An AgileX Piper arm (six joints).
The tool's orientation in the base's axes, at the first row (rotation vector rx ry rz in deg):
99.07 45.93 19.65
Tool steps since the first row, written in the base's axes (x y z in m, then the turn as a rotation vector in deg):
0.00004 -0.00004 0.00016 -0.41 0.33 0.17
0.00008 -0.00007 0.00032 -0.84 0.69 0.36
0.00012 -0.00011 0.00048 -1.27 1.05 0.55
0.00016 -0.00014 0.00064 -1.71 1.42 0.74
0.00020 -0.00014 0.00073 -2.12 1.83 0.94
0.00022 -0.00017 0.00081 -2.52 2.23 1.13
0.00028 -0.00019 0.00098 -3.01 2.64 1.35
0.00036 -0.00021 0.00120 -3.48 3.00 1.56
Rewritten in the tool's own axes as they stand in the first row. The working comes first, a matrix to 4 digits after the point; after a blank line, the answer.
The tool's axes in the first row as the columns of a matrix, in the base's axes (used below as rounded here):
0.7248 0.3364 0.6013
0.6672 -0.1250 -0.7343
-0.1719 0.9334 -0.3150

-0.00003 0.00017 0.00000 -0.11 -0.02 -0.54
-0.00004 0.00033 0.00000 -0.21 -0.03 -1.13
-0.00007 0.00050 0.00000 -0.31 -0.05 -1.71
-0.00009 0.00067 0.00000 -0.42 -0.06 -2.30
-0.00007 0.00077 -0.00001 -0.48 -0.06 -2.91
-0.00009 0.00085 0.00000 -0.53 -0.07 -3.51
-0.00009 0.00103 0.00000 -0.65 -0.08 -4.17
-0.00009 0.00127 -0.00001 -0.79 -0.09 -4.79

